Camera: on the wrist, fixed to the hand. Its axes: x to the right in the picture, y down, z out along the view.
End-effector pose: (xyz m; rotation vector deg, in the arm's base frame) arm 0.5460 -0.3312 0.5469 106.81 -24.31 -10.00
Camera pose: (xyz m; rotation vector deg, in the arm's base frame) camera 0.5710 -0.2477 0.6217 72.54 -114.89 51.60
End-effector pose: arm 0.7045 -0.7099 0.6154 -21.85 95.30 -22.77
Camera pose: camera 0.5978 -0.6678 0.6097 66.64 69.57 33.14
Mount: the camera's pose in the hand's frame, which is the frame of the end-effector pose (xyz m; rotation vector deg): -0.0014 0.0421 -0.1069 19.95 -9.57 94.67
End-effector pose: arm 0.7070 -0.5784 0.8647 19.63 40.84 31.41
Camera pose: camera 0.6169 -0.5333 0.8094 74.92 11.84 110.06
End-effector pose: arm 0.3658 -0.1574 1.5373 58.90 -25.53 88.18
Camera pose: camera 0.2882 -0.0875 1.4893 -46.89 62.98 -138.66
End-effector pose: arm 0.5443 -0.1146 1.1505 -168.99 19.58 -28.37
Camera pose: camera 0.4987 -0.1647 1.2433 -85.10 114.18 -0.87
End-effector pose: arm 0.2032 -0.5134 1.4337 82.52 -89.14 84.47
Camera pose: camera 0.1360 -0.4208 1.4444 -2.15 105.75 -91.41
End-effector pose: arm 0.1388 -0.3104 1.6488 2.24 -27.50 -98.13
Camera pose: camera 0.2094 -0.3453 1.5651 -11.69 -36.50 -0.39
